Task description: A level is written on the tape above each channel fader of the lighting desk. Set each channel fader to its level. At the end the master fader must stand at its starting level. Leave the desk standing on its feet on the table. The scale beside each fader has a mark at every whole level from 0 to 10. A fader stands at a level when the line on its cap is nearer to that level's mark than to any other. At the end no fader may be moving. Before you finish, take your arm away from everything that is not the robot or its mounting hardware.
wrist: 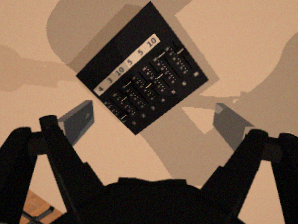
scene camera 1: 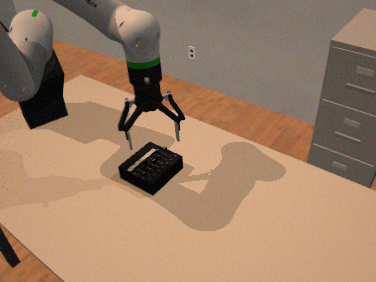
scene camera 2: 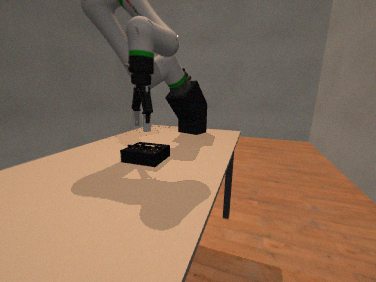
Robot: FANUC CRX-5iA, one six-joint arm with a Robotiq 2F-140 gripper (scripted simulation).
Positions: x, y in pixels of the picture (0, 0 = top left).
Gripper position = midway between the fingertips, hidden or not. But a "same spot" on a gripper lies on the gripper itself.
Labels:
My gripper shows in the wrist view [153, 112], in scene camera 1 and in scene camera 2. The same spot on my gripper: [scene camera 2: 146, 101] is [scene camera 1: 179, 109].

